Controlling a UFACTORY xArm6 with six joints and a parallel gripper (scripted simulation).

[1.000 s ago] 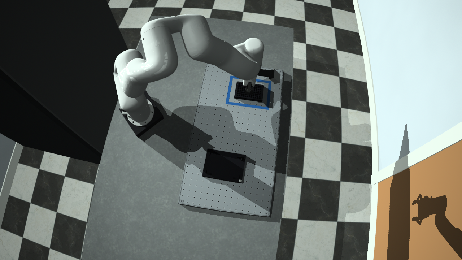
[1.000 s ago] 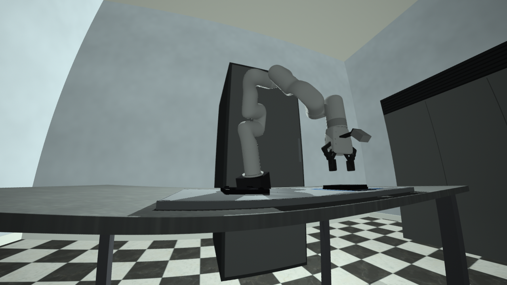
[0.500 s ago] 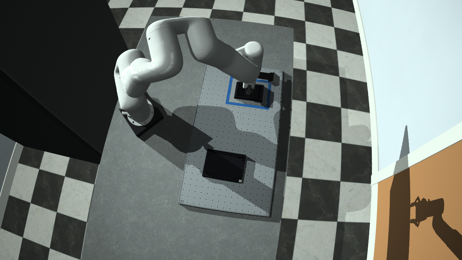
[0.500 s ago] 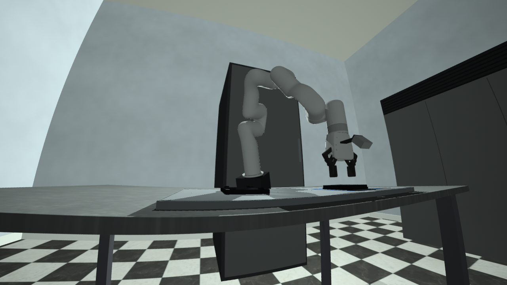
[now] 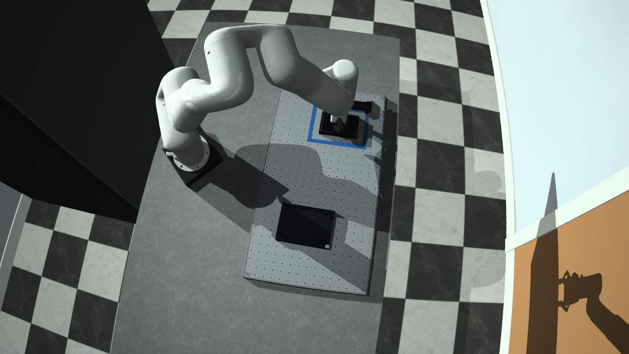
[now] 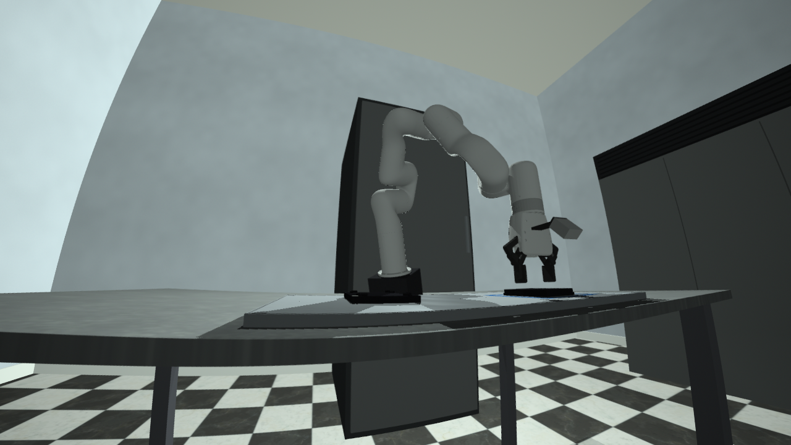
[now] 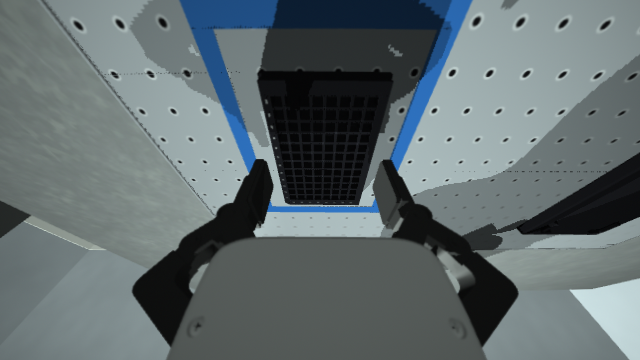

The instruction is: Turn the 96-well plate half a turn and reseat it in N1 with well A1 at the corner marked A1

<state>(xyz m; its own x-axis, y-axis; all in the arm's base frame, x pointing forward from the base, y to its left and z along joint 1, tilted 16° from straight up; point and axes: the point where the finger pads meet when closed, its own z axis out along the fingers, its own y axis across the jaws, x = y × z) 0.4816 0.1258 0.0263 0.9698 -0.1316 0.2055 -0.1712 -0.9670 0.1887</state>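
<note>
Right now the black 96-well plate is 3 cm below my hand. Round my hand: small white A1 mark: 41 cm to the right, 6 cm behind, 3 cm below; then black plate nest N1: 34 cm to the right, 12 cm behind, 3 cm below.
</note>
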